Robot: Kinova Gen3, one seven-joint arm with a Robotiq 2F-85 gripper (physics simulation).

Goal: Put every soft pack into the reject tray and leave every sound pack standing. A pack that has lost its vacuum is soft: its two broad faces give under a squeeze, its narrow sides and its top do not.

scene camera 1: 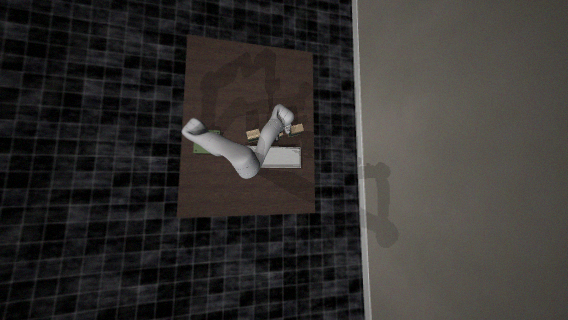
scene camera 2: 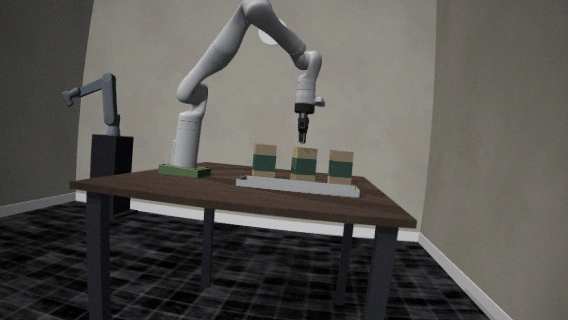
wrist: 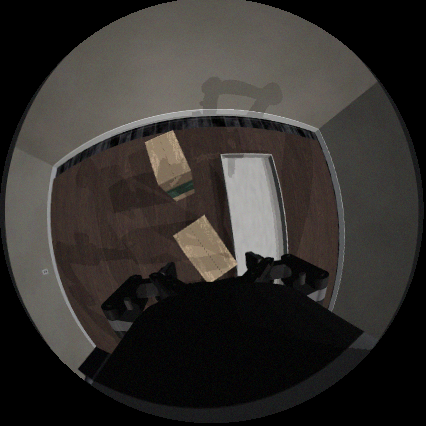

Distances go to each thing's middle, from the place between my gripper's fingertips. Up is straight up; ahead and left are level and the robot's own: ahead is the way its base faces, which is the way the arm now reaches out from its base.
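I see the reject tray (scene camera 2: 246,181), and measured from my hand it is 20 mm ahead, 140 mm to the right and 150 mm below.
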